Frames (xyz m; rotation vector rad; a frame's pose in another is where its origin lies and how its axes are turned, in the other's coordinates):
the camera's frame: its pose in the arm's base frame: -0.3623 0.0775 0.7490 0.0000 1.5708 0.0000
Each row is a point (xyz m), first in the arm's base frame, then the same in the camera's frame.
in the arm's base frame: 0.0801 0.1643 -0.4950
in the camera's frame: 1.2440 0.0868 0.4424
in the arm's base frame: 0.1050 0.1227 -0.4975
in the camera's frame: 1.2465 0.0452 0.4673
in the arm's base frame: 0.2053 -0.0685 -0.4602
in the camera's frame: 1.2092 -0.1460 0.5676
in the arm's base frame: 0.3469 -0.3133 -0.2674
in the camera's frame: 1.0164 -0.3908 0.7092
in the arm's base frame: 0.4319 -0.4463 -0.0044
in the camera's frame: 0.7534 -0.5238 0.7942
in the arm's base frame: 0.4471 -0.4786 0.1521
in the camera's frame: 0.5969 -0.5561 0.8094
